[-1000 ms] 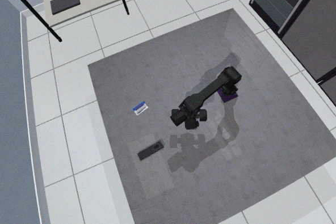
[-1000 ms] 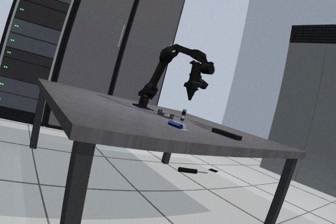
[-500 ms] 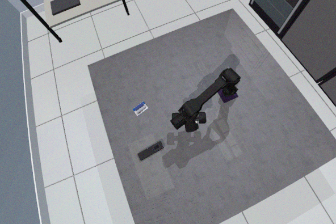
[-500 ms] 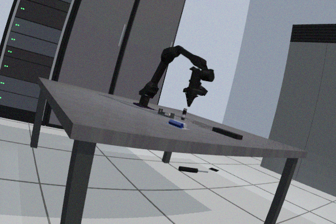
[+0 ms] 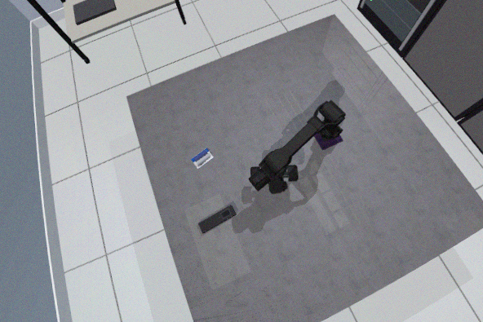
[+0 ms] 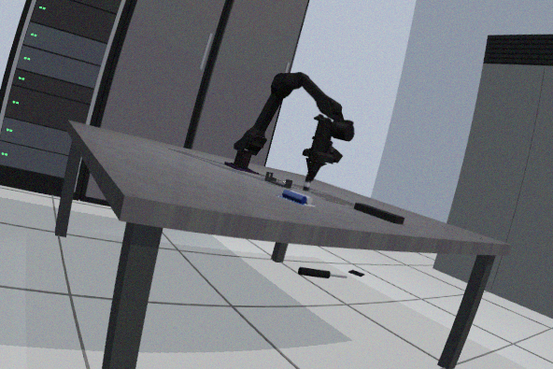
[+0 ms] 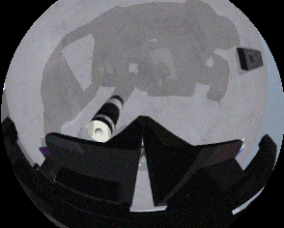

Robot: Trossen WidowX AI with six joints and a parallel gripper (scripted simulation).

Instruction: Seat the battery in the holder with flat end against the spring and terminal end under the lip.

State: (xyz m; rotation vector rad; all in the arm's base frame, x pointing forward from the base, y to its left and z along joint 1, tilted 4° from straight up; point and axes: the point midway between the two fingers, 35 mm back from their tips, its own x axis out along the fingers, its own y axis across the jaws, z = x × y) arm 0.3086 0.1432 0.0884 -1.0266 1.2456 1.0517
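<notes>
Now: gripper tip 30 mm past the battery, 10 mm to the right of it and 10 mm above it. The rest, counted from my gripper tip: flat black block (270 mm ahead, 100 mm to the left, 30 mm below); white card (290 mm ahead, 180 mm to the right, 30 mm below).
</notes>
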